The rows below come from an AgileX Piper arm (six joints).
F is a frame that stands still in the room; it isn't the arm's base.
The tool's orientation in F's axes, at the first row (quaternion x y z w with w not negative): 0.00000 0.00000 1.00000 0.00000
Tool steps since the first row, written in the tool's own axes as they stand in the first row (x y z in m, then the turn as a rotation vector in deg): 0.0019 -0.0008 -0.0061 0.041 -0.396 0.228; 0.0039 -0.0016 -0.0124 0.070 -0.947 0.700; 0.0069 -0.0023 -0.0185 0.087 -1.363 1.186; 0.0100 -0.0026 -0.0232 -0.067 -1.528 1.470; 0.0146 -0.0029 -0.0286 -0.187 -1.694 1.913; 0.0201 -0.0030 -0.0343 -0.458 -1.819 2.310; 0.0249 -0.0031 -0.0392 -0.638 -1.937 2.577; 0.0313 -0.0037 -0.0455 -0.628 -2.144 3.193; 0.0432 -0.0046 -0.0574 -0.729 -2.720 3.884; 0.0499 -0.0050 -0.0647 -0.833 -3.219 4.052; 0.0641 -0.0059 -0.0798 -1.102 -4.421 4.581; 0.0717 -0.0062 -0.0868 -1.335 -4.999 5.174; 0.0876 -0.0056 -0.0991 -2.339 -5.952 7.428
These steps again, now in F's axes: -0.0019 0.0008 -0.0061 -0.041 0.396 0.228; -0.0039 0.0016 -0.0124 -0.070 0.947 0.700; -0.0069 0.0023 -0.0185 -0.087 1.363 1.186; -0.0100 0.0026 -0.0232 0.067 1.528 1.470; -0.0146 0.0029 -0.0286 0.187 1.694 1.913; -0.0201 0.0030 -0.0343 0.458 1.819 2.310; -0.0249 0.0031 -0.0392 0.638 1.937 2.577; -0.0313 0.0037 -0.0455 0.628 2.144 3.193; -0.0432 0.0046 -0.0574 0.729 2.720 3.884; -0.0499 0.0050 -0.0647 0.833 3.219 4.052; -0.0641 0.0059 -0.0798 1.102 4.421 4.581; -0.0717 0.0062 -0.0868 1.335 4.999 5.174; -0.0876 0.0056 -0.0991 2.339 5.952 7.428
